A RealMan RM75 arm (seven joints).
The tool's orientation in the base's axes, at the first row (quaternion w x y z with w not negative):
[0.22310, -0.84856, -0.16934, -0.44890]
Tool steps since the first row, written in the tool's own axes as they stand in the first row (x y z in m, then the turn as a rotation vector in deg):
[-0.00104, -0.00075, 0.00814, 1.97, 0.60, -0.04]
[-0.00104, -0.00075, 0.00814, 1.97, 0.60, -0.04]
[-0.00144, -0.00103, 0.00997, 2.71, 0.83, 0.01]
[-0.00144, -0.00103, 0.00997, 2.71, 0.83, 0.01]
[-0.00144, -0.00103, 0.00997, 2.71, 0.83, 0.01]
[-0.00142, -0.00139, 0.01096, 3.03, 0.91, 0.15]
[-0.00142, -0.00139, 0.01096, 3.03, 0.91, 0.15]
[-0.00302, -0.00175, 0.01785, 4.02, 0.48, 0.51]
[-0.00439, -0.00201, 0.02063, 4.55, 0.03, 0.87]
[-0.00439, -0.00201, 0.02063, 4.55, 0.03, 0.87]
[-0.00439, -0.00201, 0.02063, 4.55, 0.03, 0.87]
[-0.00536, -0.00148, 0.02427, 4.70, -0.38, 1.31]
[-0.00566, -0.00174, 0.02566, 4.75, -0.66, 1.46]
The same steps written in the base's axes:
[0.00466, 0.00486, -0.00475, 1.33, -0.36, 1.53]
[0.00466, 0.00486, -0.00475, 1.33, -0.36, 1.53]
[0.00556, 0.00603, -0.00593, 1.87, -0.46, 2.08]
[0.00556, 0.00603, -0.00593, 1.87, -0.46, 2.08]
[0.00556, 0.00603, -0.00593, 1.87, -0.46, 2.08]
[0.00608, 0.00686, -0.00633, 2.18, -0.42, 2.26]
[0.00608, 0.00686, -0.00633, 2.18, -0.42, 2.26]
[0.00977, 0.01068, -0.01101, 2.75, 0.22, 3.00]
[0.01081, 0.01226, -0.01348, 3.07, 0.83, 3.37]
[0.01081, 0.01226, -0.01348, 3.07, 0.83, 3.37]
[0.01081, 0.01226, -0.01348, 3.07, 0.83, 3.37]
[0.01304, 0.01366, -0.01623, 3.25, 1.42, 3.37]
[0.01371, 0.01459, -0.01711, 3.24, 1.74, 3.40]

